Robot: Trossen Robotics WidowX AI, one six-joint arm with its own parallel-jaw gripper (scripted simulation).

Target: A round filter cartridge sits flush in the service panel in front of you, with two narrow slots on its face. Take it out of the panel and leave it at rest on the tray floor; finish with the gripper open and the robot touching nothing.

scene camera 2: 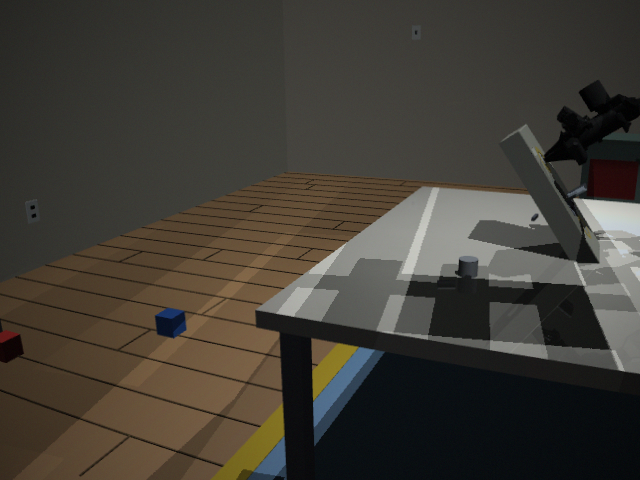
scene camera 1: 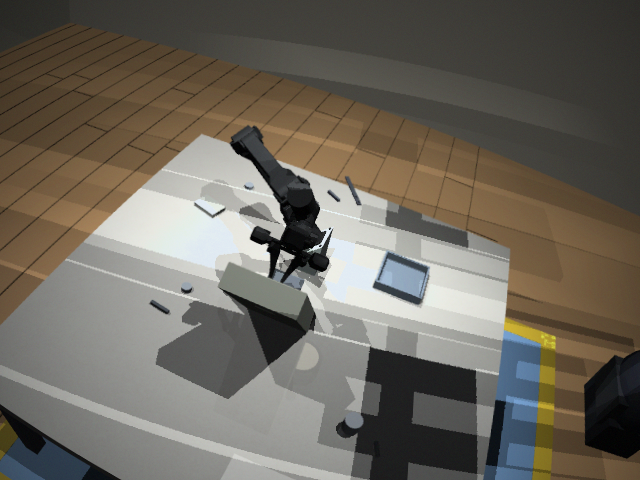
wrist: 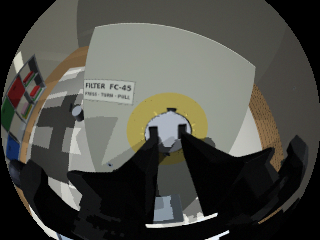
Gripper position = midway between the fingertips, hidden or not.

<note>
In view: my gripper (scene camera 1: 274, 283), a round filter cartridge (wrist: 168, 125), a grey service panel (scene camera 2: 574, 234) and a blue-grey tray (scene camera 1: 399, 276).
My gripper is seen too in scene camera 2 (scene camera 2: 544, 158) and in the wrist view (wrist: 169, 137). The grey service panel also shows in scene camera 1 (scene camera 1: 285, 304) and in the wrist view (wrist: 133, 71). Scene camera 1 misses the round filter cartridge, which is hidden by the grey service panel.
</note>
